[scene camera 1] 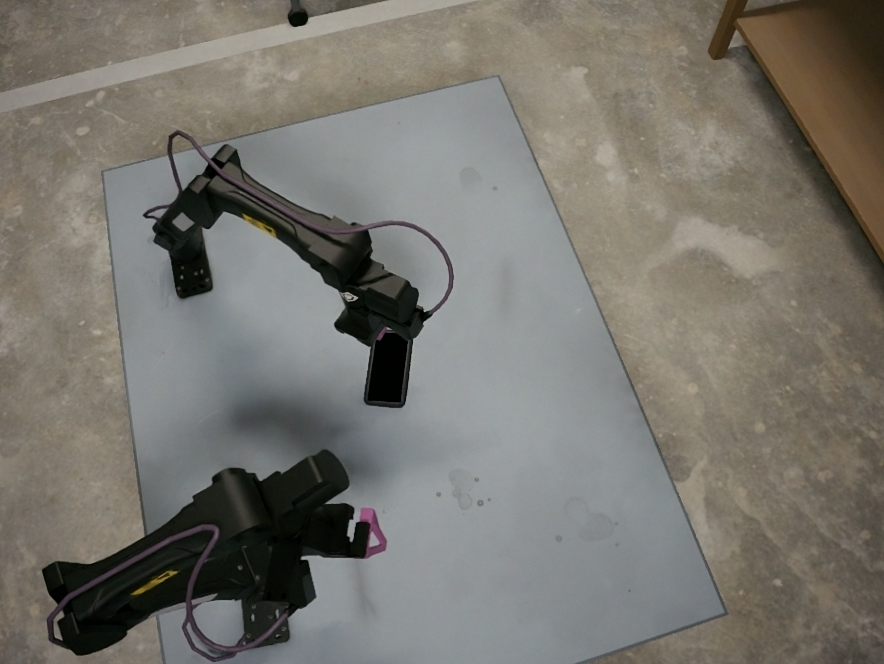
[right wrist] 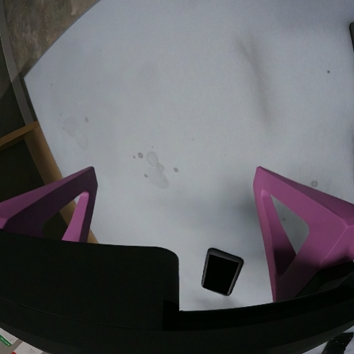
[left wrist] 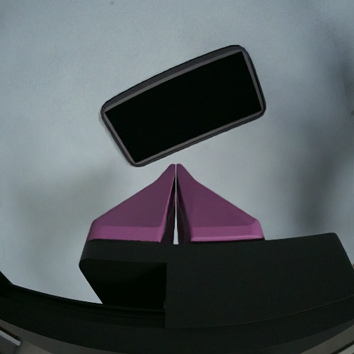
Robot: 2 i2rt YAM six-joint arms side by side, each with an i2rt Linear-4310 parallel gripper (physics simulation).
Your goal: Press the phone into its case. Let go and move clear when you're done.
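The phone point(scene camera 1: 388, 368) point(left wrist: 185, 107) point(right wrist: 221, 272) lies flat, its black screen up, with the dark rim of the case point(scene camera 1: 384, 405) point(left wrist: 102, 112) point(right wrist: 213, 291) around its edge. Whether it is fully seated along every side is too fine to tell. My left gripper point(left wrist: 175, 173) is shut and empty, its pink fingertips raised above the surface near one long edge of the case; in scene camera 1 its fingers are mostly hidden by the arm. My right gripper point(right wrist: 174, 175) is open and empty, high over the mat at the lower left of scene camera 1, away from the phone.
Both arms stand on a grey-blue mat point(scene camera 1: 528, 400) point(right wrist: 175, 75) on a concrete floor point(scene camera 1: 714, 343). A wooden shelf point(scene camera 1: 814, 92) stands at the upper right of scene camera 1. The left arm reaches over the mat beside the phone's upper end.
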